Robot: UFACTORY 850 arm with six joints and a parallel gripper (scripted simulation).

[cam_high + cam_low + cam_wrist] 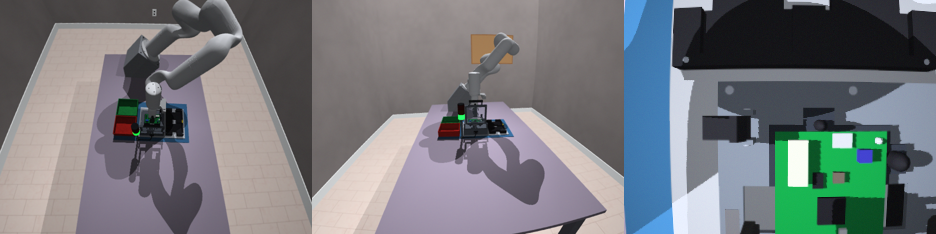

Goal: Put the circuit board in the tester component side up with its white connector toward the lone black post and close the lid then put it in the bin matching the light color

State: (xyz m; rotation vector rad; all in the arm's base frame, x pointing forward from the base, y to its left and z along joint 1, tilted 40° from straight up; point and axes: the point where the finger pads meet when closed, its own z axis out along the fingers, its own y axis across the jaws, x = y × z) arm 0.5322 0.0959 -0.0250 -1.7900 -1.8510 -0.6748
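Now: hand 6 cm above the green circuit board. The rest, counted from my hand: clear lid 12 cm ahead, 5 cm above; then red bin 5 cm ahead, 20 cm to the right, 12 cm below; then tester nest 1 cm ahead, 1 cm to the left, 6 cm below.
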